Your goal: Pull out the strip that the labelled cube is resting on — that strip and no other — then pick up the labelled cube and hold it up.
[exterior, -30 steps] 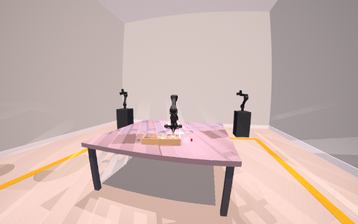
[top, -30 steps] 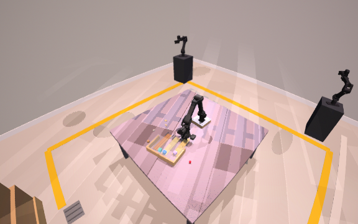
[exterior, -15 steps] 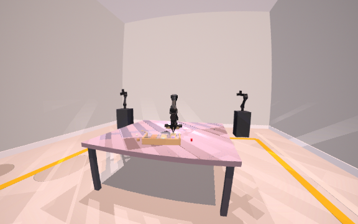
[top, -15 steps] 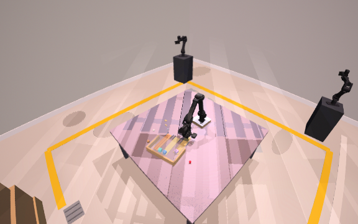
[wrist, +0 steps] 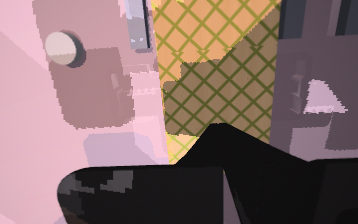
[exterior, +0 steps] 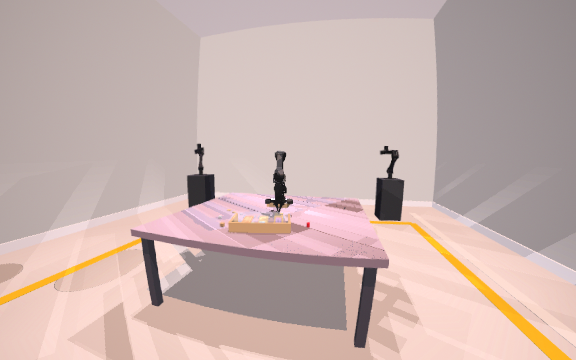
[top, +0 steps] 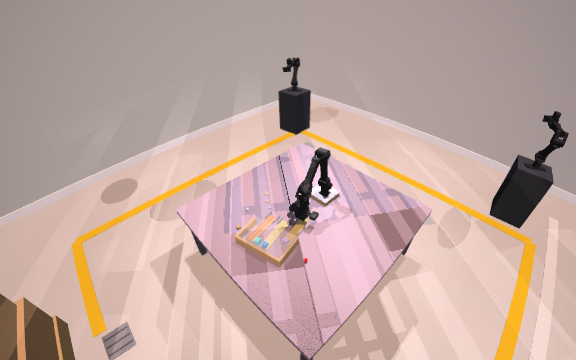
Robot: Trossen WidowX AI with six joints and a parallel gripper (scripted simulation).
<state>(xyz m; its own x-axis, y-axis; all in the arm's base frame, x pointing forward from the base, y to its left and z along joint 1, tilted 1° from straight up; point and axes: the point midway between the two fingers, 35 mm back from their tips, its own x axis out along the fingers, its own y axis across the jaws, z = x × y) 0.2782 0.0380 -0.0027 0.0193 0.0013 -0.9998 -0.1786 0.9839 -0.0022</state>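
Now: the orange cross-hatched strip 10 cm ahead of my gripper tip and 2 cm to the left of it. Round my gripper tip: red thing (23 cm ahead, 21 cm to the left, 1 cm above).
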